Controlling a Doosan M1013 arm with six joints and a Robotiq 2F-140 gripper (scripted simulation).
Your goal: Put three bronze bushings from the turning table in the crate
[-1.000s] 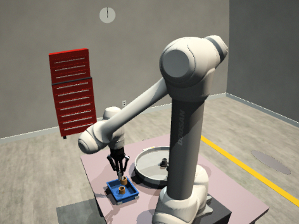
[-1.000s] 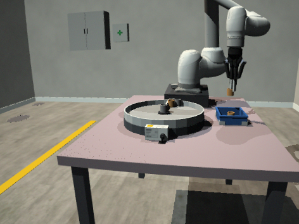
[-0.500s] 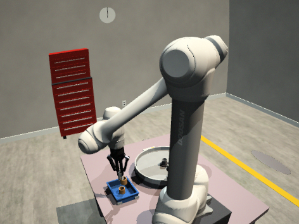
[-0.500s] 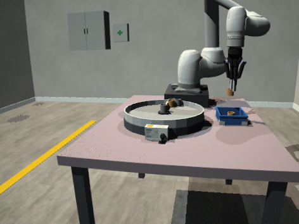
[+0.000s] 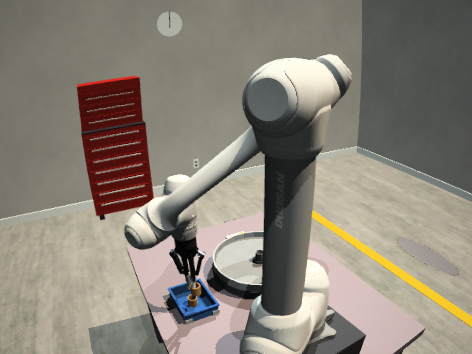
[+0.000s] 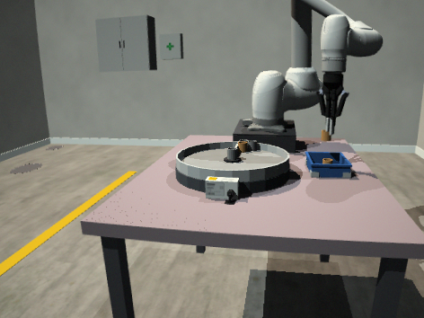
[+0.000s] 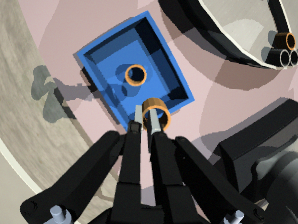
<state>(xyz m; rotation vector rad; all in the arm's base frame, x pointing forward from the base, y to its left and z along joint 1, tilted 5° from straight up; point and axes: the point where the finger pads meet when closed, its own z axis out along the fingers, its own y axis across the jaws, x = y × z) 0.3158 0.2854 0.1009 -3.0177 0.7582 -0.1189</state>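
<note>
Right now the blue crate is 4 cm ahead of my hand, 1 cm to the right of it and 14 cm below it.
</note>
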